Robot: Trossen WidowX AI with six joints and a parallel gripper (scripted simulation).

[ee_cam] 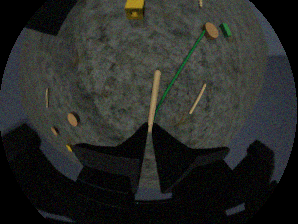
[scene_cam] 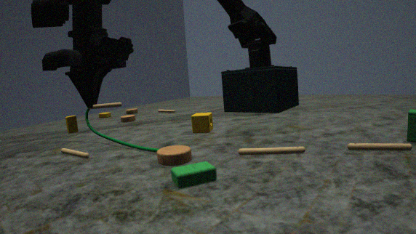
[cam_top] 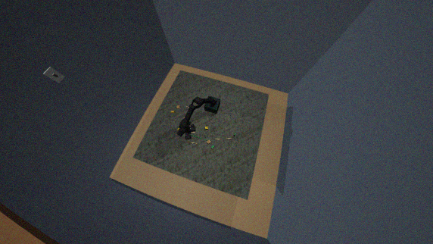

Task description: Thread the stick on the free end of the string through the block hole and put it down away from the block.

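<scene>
My gripper tip is now 17 cm to the right of the yellow block, 11 cm past it and 4 cm above it. From my gripper tip the other things lie so: green block: 29 cm to the left, 9 cm ahead, 5 cm below; then thin wooden stick: 1 cm to the left; then round wooden button: 23 cm to the left, 5 cm below, 5 cm ahead.
</scene>
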